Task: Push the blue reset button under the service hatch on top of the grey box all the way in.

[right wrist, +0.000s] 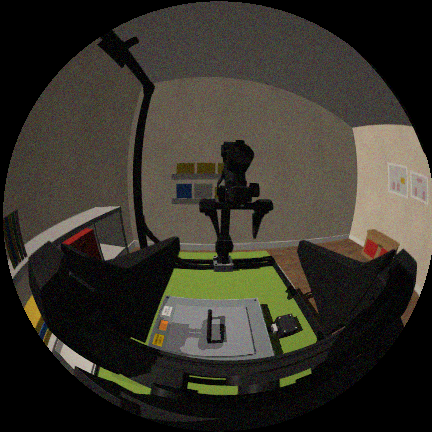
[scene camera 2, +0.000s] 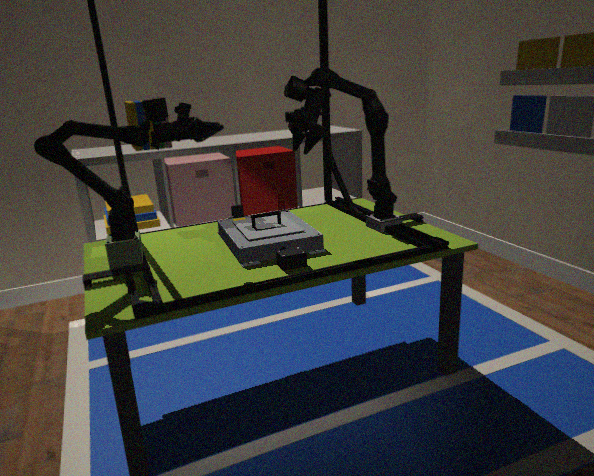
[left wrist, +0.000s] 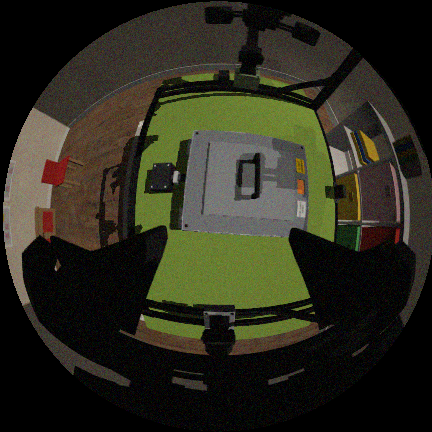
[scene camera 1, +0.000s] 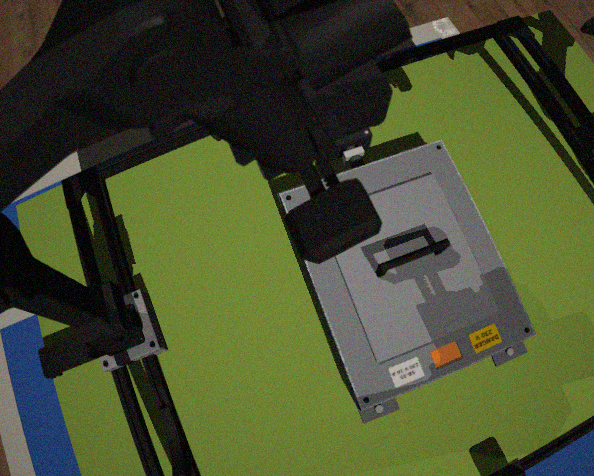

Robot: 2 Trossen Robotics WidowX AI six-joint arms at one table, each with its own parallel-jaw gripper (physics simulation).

Scene:
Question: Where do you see a service hatch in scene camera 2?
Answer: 270, 224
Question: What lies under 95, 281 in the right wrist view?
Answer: My right gripper.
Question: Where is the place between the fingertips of my left gripper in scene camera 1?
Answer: At 327, 169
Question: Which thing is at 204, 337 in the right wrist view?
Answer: A service hatch.

